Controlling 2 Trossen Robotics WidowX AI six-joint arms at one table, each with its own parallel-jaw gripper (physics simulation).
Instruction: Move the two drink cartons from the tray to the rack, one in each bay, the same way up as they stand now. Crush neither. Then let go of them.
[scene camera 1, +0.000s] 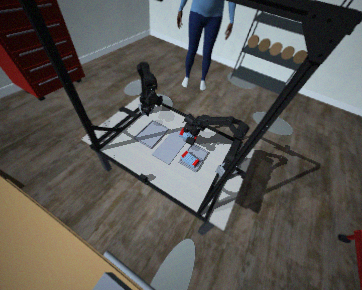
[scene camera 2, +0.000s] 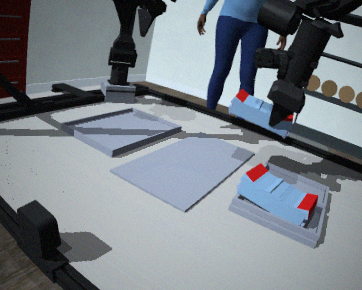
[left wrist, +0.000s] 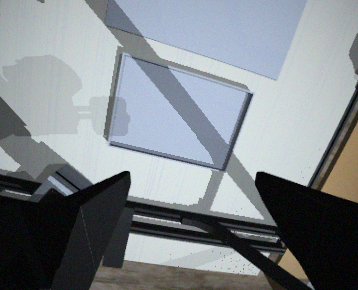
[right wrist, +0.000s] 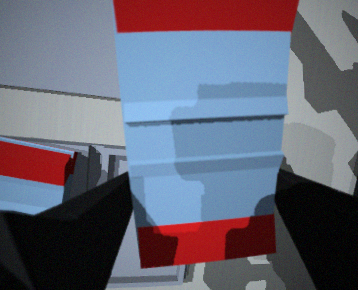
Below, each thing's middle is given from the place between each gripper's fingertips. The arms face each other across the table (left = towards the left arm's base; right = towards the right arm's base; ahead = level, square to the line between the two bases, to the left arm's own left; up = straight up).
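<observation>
From my left hand: grey tray (scene camera 2: 114, 133), 10 mm to the right, 220 mm below; grey mat (scene camera 2: 181, 174), 210 mm to the right, 40 mm ahead, 230 mm below.
From my right hand: grey mat, 9 cm behind, 10 cm to the left, 13 cm below; grey tray, 14 cm behind, 30 cm to the left, 12 cm below.
</observation>
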